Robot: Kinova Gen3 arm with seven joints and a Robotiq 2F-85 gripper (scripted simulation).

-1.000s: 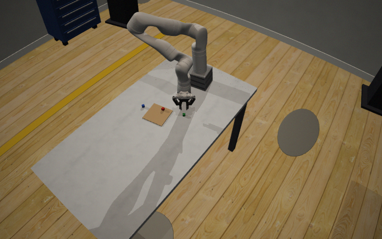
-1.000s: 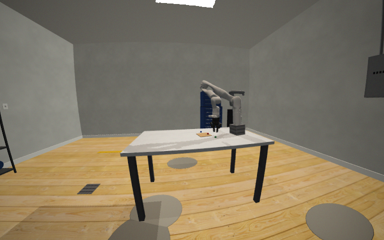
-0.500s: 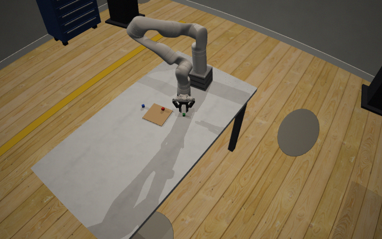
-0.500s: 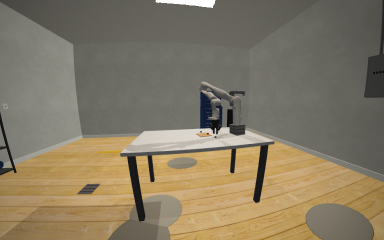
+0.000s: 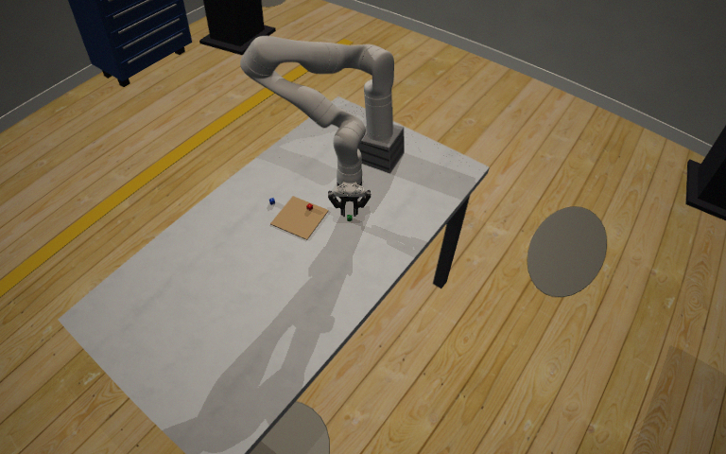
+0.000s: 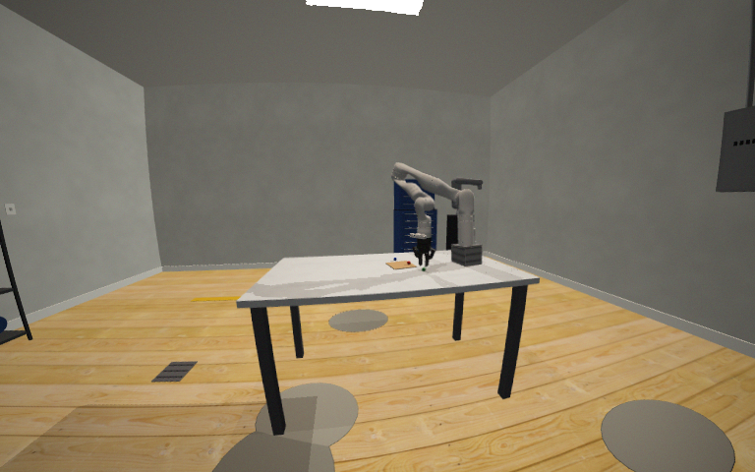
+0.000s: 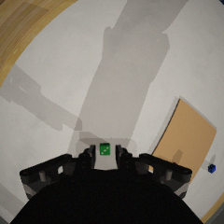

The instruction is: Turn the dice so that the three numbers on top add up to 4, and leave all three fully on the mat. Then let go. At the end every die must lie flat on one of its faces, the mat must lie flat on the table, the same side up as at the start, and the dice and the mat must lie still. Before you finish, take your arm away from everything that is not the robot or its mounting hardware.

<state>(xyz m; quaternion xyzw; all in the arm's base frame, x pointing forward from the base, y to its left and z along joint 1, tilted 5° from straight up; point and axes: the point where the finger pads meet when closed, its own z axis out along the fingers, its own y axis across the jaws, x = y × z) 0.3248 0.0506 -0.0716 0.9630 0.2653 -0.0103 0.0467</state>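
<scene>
Right now my hand is 40 mm above the green die. From my hand the other things lie so: blue die (60 mm ahead, 260 mm to the right, 40 mm below); tan mat (70 mm ahead, 150 mm to the right, 40 mm below); red die (20 mm ahead, 140 mm to the right, 30 mm below).
</scene>
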